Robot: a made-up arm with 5 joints.
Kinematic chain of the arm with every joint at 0, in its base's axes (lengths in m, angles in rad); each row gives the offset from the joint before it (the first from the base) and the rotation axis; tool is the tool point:
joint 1: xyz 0 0 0.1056 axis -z
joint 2: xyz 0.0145 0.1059 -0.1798 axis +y
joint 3: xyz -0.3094 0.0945 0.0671 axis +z
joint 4: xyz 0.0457 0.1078 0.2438 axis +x
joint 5: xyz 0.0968 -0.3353 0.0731 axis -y
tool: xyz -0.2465 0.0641 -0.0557
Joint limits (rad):
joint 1: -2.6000..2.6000
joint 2: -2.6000..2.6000
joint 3: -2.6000..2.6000
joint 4: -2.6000..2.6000
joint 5: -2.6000..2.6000
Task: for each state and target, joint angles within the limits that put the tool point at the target. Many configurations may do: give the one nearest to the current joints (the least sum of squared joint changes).
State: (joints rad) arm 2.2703 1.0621 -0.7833 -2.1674 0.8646
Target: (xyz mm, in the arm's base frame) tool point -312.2 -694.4 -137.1
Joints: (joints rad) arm 2.5250 2.0332 -0.3535 -2.3651 0.7977
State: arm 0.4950 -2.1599 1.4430 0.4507 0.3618
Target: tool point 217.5 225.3 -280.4
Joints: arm 0.1510 -2.3744 1.5415 0.5241 1.0008
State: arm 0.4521 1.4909 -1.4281 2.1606 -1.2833
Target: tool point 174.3 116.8 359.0
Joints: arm 0.5268 1.7548 -1.5352 1.7335 -1.2278
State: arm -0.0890 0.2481 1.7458 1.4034 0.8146
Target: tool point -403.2 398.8 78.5
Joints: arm 0.3025 0.2530 1.5641 1.4215 1.0103
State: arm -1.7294 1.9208 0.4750 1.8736 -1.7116
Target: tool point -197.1 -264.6 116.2
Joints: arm -2.2089 1.5540 0.5569 2.2764 -1.8645
